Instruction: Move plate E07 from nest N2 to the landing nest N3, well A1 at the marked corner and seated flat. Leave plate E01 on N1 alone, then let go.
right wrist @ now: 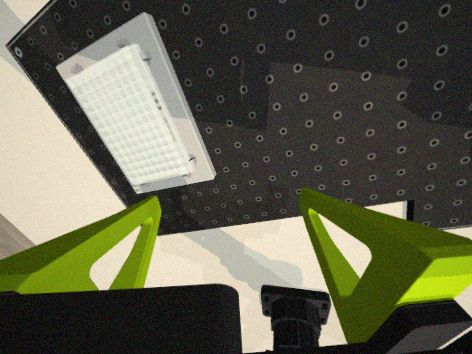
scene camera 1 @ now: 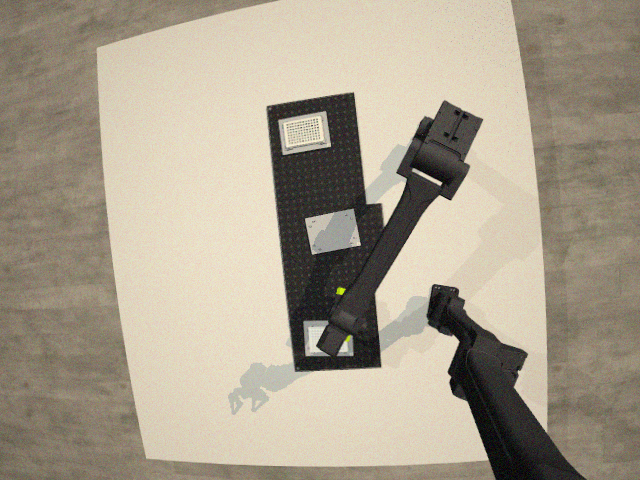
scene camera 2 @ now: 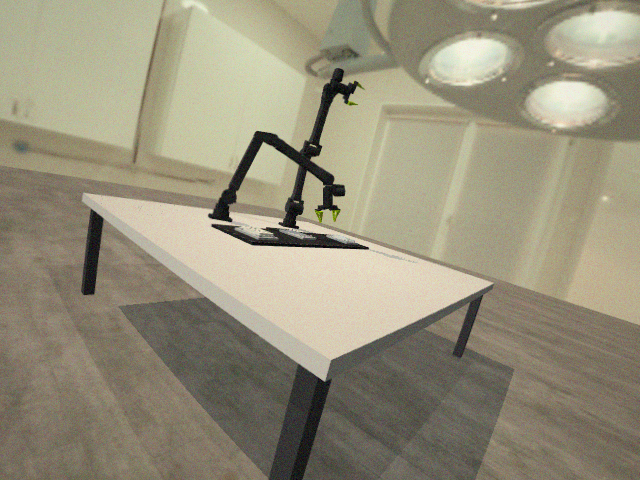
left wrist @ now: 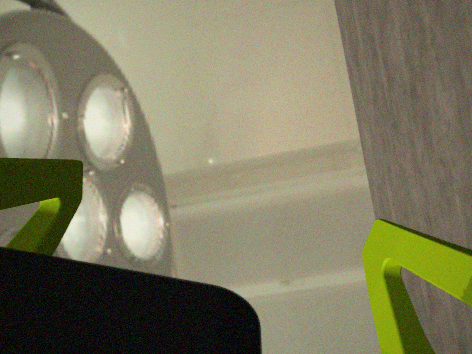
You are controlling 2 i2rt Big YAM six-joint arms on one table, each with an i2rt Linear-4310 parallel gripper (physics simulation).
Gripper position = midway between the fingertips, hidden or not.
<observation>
My left gripper [left wrist: 229, 208] is open, with nothing in its grasp. My right gripper [right wrist: 230, 199] is open, with nothing in its grasp. Also in view: a white well plate [right wrist: 119, 93]. Further things: a white well plate [scene camera 1: 309, 131].
</observation>
